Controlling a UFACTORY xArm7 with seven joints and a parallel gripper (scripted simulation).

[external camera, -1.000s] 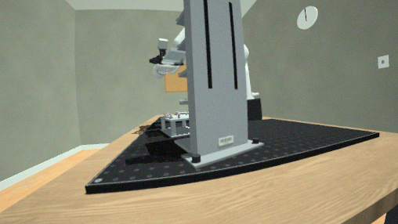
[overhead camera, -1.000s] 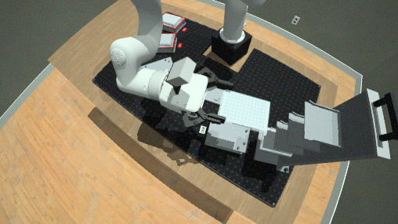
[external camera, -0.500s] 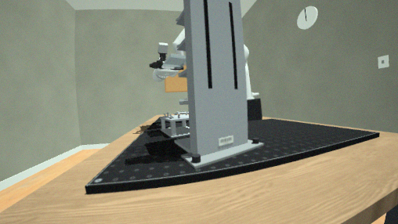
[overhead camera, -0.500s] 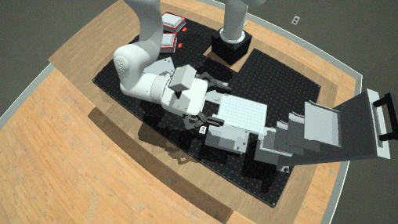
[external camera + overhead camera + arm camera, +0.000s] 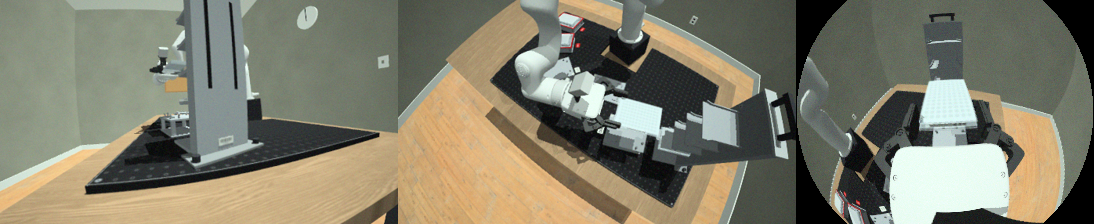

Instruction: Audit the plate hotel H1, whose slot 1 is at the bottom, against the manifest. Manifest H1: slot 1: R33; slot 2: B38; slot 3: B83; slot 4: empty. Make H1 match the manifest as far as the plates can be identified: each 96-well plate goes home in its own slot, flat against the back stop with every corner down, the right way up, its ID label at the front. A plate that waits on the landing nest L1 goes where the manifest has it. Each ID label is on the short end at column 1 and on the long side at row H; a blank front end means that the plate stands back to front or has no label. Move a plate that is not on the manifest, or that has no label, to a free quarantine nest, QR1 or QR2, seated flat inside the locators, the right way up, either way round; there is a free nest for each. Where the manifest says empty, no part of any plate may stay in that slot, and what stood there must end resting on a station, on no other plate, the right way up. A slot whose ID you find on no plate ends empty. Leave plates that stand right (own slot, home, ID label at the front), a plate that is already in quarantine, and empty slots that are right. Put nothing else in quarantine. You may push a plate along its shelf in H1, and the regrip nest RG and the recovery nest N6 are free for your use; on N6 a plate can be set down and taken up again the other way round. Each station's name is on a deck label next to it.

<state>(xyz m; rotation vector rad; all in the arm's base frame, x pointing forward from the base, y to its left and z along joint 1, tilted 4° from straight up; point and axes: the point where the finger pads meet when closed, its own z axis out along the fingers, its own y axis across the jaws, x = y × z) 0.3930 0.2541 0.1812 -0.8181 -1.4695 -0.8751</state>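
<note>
The white 96-well plate lies 5 cm to the left of my hand, 3 cm behind it and 2 cm below it. The rest, counted from my hand: grey plate: 21 cm to the left, 15 cm below, 11 cm behind; red-edged quarantine nest: 67 cm to the right, 33 cm behind, 23 cm below; plate hotel H1: 28 cm to the left, 15 cm behind, 6 cm below.
</note>
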